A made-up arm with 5 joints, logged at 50 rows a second.
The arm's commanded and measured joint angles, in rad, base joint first. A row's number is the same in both.
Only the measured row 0 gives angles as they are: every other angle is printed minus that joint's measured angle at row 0.
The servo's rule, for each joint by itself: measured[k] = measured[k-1] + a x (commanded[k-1-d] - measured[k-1]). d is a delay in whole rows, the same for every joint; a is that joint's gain. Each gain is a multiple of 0.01, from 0.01 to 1. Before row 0 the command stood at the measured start. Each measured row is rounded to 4 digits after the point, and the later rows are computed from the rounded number. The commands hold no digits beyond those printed.
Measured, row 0:
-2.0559, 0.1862, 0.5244, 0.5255, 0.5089
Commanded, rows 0 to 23:
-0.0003, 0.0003, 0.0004, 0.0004, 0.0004
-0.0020, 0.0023, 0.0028, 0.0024, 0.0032
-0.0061, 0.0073, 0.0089, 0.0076, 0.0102
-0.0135, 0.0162, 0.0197, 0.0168, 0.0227
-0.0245, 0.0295, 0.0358, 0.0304, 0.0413
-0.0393, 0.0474, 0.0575, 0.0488, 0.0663
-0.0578, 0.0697, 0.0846, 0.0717, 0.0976
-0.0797, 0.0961, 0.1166, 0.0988, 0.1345
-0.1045, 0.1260, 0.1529, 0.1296, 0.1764
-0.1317, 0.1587, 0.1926, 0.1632, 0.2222
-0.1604, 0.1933, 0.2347, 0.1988, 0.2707
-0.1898, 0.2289, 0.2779, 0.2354, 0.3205
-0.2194, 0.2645, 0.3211, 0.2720, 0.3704
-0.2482, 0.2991, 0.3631, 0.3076, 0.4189
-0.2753, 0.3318, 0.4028, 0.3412, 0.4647
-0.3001, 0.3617, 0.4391, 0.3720, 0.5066
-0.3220, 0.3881, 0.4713, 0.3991, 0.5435
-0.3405, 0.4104, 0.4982, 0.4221, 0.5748
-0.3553, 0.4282, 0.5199, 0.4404, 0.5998
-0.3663, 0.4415, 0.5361, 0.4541, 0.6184
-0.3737, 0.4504, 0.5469, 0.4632, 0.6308
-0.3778, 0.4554, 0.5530, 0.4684, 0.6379
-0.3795, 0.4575, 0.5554, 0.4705, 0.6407
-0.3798, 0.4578, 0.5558, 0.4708, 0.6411
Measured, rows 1 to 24:
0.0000, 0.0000, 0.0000, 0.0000, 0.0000
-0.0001, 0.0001, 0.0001, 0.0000, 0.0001
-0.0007, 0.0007, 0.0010, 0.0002, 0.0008
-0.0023, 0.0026, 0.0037, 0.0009, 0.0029
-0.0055, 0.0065, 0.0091, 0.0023, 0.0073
-0.0110, 0.0132, 0.0182, 0.0048, 0.0148
-0.0192, 0.0231, 0.0316, 0.0088, 0.0261
-0.0304, 0.0366, 0.0496, 0.0145, 0.0418
-0.0447, 0.0539, 0.0724, 0.0221, 0.0622
-0.0620, 0.0748, 0.0998, 0.0318, 0.0873
-0.0822, 0.0991, 0.1314, 0.0436, 0.1170
-0.1049, 0.1264, 0.1665, 0.0576, 0.1508
-0.1295, 0.1561, 0.2044, 0.0736, 0.1881
-0.1556, 0.1875, 0.2441, 0.0915, 0.2282
-0.1825, 0.2199, 0.2846, 0.1109, 0.2702
-0.2094, 0.2524, 0.3248, 0.1316, 0.3130
-0.2357, 0.2841, 0.3637, 0.1532, 0.3556
-0.2607, 0.3143, 0.4003, 0.1753, 0.3969
-0.2838, 0.3422, 0.4336, 0.1975, 0.4360
-0.3045, 0.3671, 0.4629, 0.2194, 0.4720
-0.3224, 0.3887, 0.4878, 0.2405, 0.5042
-0.3373, 0.4066, 0.5079, 0.2605, 0.5321
-0.3490, 0.4208, 0.5232, 0.2792, 0.5554
-0.3578, 0.4314, 0.5341, 0.2964, 0.5742
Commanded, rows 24 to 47:
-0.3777, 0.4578, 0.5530, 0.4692, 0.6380
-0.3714, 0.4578, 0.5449, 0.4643, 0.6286
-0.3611, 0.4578, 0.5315, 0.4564, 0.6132
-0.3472, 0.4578, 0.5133, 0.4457, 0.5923
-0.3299, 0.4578, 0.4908, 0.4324, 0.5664
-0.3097, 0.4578, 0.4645, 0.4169, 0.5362
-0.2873, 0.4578, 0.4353, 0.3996, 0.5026
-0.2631, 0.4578, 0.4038, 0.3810, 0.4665
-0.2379, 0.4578, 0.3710, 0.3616, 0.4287
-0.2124, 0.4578, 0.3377, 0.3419, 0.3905
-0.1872, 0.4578, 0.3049, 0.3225, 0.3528
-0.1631, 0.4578, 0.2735, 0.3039, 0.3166
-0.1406, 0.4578, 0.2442, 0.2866, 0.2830
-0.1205, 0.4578, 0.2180, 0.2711, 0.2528
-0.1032, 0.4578, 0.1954, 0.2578, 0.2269
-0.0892, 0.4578, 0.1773, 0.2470, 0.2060
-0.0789, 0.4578, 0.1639, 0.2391, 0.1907
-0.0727, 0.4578, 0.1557, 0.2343, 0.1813
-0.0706, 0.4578, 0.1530, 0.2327, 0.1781
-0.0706, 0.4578, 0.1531, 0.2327, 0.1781
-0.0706, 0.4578, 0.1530, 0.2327, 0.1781
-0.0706, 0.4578, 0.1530, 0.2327, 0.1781
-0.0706, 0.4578, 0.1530, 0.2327, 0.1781
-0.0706, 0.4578, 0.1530, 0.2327, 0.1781
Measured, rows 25 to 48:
-0.3642, 0.4391, 0.5415, 0.3121, 0.5889
-0.3681, 0.4445, 0.5454, 0.3262, 0.5997
-0.3691, 0.4484, 0.5452, 0.3386, 0.6061
-0.3668, 0.4511, 0.5405, 0.3492, 0.6077
-0.3611, 0.4530, 0.5313, 0.3579, 0.6043
-0.3521, 0.4544, 0.5175, 0.3646, 0.5960
-0.3398, 0.4554, 0.4995, 0.3693, 0.5828
-0.3246, 0.4561, 0.4777, 0.3720, 0.5652
-0.3068, 0.4566, 0.4526, 0.3728, 0.5435
-0.2868, 0.4569, 0.4249, 0.3718, 0.5182
-0.2652, 0.4572, 0.3953, 0.3691, 0.4901
-0.2426, 0.4574, 0.3646, 0.3649, 0.4599
-0.2195, 0.4575, 0.3336, 0.3594, 0.4284
-0.1966, 0.4576, 0.3032, 0.3528, 0.3964
-0.1745, 0.4577, 0.2742, 0.3454, 0.3648
-0.1538, 0.4577, 0.2474, 0.3375, 0.3345
-0.1351, 0.4577, 0.2236, 0.3294, 0.3062
-0.1188, 0.4577, 0.2033, 0.3213, 0.2808
-0.1054, 0.4577, 0.1871, 0.3135, 0.2589
-0.0953, 0.4577, 0.1755, 0.3062, 0.2411
-0.0881, 0.4577, 0.1679, 0.2996, 0.2272
-0.0830, 0.4577, 0.1628, 0.2936, 0.2164
-0.0794, 0.4577, 0.1595, 0.2881, 0.2080
-0.0768, 0.4577, 0.1573, 0.2831, 0.2014

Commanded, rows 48 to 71:
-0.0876, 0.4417, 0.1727, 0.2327, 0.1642
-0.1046, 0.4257, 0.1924, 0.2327, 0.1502
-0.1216, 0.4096, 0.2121, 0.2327, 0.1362
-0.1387, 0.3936, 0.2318, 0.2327, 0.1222
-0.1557, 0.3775, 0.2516, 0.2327, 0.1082
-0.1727, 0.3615, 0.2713, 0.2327, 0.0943
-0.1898, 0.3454, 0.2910, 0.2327, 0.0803
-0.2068, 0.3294, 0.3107, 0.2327, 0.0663
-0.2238, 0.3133, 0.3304, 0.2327, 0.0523
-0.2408, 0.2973, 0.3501, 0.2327, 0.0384
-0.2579, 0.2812, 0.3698, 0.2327, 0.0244
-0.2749, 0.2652, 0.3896, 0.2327, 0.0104
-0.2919, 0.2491, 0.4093, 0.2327, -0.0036
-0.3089, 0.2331, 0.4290, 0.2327, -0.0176
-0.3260, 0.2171, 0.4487, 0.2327, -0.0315
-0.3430, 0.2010, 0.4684, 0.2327, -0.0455
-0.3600, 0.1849, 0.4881, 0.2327, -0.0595
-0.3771, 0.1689, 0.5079, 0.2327, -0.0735
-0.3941, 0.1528, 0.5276, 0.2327, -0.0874
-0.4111, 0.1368, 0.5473, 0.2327, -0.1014
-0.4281, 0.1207, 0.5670, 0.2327, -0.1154
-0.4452, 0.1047, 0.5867, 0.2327, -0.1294
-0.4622, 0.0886, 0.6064, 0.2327, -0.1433
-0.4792, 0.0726, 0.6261, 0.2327, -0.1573
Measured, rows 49 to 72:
-0.0750, 0.4577, 0.1558, 0.2786, 0.1963
-0.0787, 0.4531, 0.1615, 0.2745, 0.1892
-0.0862, 0.4452, 0.1720, 0.2707, 0.1806
-0.0965, 0.4349, 0.1856, 0.2673, 0.1708
-0.1087, 0.4229, 0.2013, 0.2642, 0.1601
-0.1223, 0.4097, 0.2184, 0.2614, 0.1487
-0.1369, 0.3957, 0.2364, 0.2588, 0.1367
-0.1522, 0.3811, 0.2550, 0.2565, 0.1243
-0.1680, 0.3661, 0.2739, 0.2544, 0.1115
-0.1842, 0.3508, 0.2931, 0.2524, 0.0985
-0.2006, 0.3353, 0.3125, 0.2506, 0.0853
-0.2172, 0.3196, 0.3320, 0.2490, 0.0719
-0.2339, 0.3038, 0.3516, 0.2475, 0.0584
-0.2507, 0.2879, 0.3712, 0.2462, 0.0448
-0.2676, 0.2720, 0.3909, 0.2450, 0.0311
-0.2845, 0.2561, 0.4106, 0.2439, 0.0173
-0.3015, 0.2401, 0.4303, 0.2429, 0.0035
-0.3185, 0.2241, 0.4500, 0.2420, -0.0104
-0.3355, 0.2081, 0.4697, 0.2412, -0.0243
-0.3525, 0.1921, 0.4894, 0.2404, -0.0382
-0.3695, 0.1761, 0.5091, 0.2397, -0.0521
-0.3865, 0.1600, 0.5288, 0.2391, -0.0660
-0.4035, 0.1440, 0.5485, 0.2385, -0.0799
-0.4205, 0.1279, 0.5682, 0.2380, -0.0938

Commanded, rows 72 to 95:
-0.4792, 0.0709, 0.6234, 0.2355, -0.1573
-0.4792, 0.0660, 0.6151, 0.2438, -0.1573
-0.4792, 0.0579, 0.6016, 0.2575, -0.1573
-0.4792, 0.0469, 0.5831, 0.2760, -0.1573
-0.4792, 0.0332, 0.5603, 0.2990, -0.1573
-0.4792, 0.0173, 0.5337, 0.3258, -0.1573
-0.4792, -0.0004, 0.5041, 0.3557, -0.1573
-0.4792, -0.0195, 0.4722, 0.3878, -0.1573
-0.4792, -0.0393, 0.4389, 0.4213, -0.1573
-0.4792, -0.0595, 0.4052, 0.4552, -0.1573
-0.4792, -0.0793, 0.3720, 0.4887, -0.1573
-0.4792, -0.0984, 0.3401, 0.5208, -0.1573
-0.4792, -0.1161, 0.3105, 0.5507, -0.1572
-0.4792, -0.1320, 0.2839, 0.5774, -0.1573
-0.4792, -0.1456, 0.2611, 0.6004, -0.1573
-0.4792, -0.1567, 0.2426, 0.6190, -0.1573
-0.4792, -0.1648, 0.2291, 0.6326, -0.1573
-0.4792, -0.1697, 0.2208, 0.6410, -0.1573
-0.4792, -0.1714, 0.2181, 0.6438, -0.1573
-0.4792, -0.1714, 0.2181, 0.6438, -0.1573
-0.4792, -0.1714, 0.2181, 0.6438, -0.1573
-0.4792, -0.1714, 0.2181, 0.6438, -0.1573
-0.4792, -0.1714, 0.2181, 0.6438, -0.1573
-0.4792, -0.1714, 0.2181, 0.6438, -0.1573
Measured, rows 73 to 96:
-0.4375, 0.1119, 0.5879, 0.2375, -0.1078
-0.4496, 0.1000, 0.6000, 0.2373, -0.1187
-0.4582, 0.0901, 0.6051, 0.2379, -0.1272
-0.4643, 0.0808, 0.6039, 0.2397, -0.1338
-0.4686, 0.0710, 0.5968, 0.2430, -0.1390
-0.4717, 0.0600, 0.5844, 0.2480, -0.1430
-0.4739, 0.0476, 0.5672, 0.2550, -0.1461
-0.4754, 0.0337, 0.5457, 0.2641, -0.1486
-0.4765, 0.0183, 0.5207, 0.2752, -0.1505
-0.4773, 0.0016, 0.4929, 0.2883, -0.1520
-0.4779, -0.0161, 0.4631, 0.3033, -0.1532
-0.4783, -0.0344, 0.4321, 0.3200, -0.1541
-0.4786, -0.0530, 0.4008, 0.3381, -0.1548
-0.4788, -0.0713, 0.3701, 0.3572, -0.1553
-0.4789, -0.0889, 0.3408, 0.3770, -0.1557
-0.4790, -0.1053, 0.3137, 0.3971, -0.1561
-0.4791, -0.1202, 0.2895, 0.4171, -0.1564
-0.4791, -0.1331, 0.2690, 0.4365, -0.1566
-0.4791, -0.1437, 0.2526, 0.4549, -0.1568
-0.4791, -0.1517, 0.2409, 0.4719, -0.1569
-0.4791, -0.1574, 0.2331, 0.4874, -0.1570
-0.4791, -0.1615, 0.2280, 0.5015, -0.1571
-0.4791, -0.1644, 0.2246, 0.5143, -0.1571
-0.4791, -0.1664, 0.2224, 0.5260, -0.1571

